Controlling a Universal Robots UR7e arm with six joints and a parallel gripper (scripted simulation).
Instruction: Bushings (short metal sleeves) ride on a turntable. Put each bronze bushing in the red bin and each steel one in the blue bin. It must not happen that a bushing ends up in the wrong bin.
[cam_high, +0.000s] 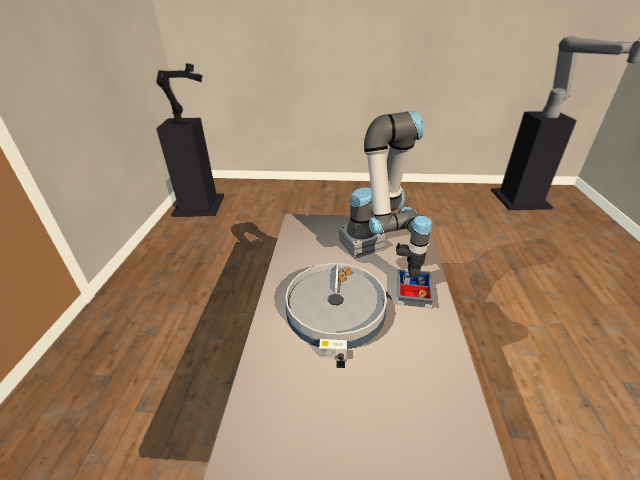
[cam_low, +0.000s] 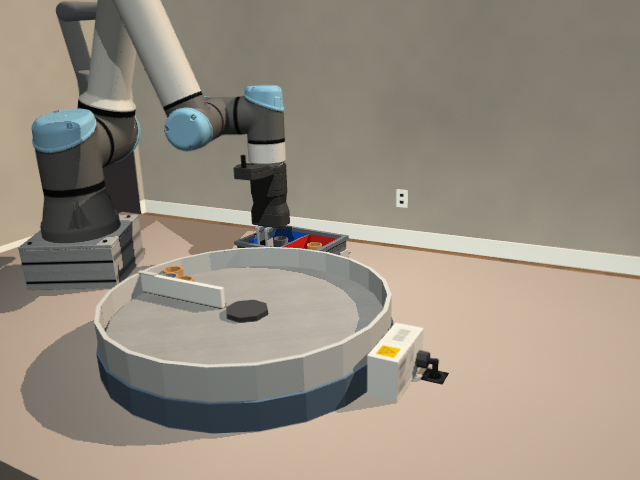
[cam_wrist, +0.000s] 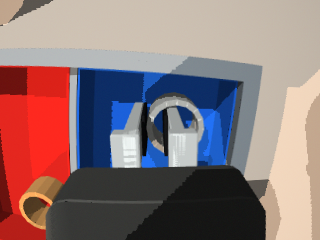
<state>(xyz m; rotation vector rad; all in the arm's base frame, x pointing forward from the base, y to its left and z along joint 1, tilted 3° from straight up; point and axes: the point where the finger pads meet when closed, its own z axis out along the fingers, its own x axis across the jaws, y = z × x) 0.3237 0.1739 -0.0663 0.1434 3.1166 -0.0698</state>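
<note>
The bin lies 50 mm ahead of my hand, 20 mm to the left of it and 10 mm below it. From my hand the other things lie so: round turntable: 140 mm ahead, 340 mm to the right, 20 mm above.
</note>
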